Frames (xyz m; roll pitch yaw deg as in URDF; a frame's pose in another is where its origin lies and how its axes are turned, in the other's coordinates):
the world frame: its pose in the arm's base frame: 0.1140 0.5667 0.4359 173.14 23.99 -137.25
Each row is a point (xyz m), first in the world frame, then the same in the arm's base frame.
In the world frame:
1: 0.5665 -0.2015 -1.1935
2: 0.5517 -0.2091 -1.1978
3: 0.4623 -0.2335 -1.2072
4: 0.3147 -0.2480 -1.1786
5: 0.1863 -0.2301 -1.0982
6: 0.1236 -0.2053 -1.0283
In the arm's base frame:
1: -0.3801 -0.3566 1.2662
2: -0.3657 -0.3543 1.2753
3: -0.2904 -0.3192 1.3175
4: -0.1750 -0.2274 1.3500
5: -0.0842 -0.1062 1.3312
6: -0.0447 -0.0248 1.2960

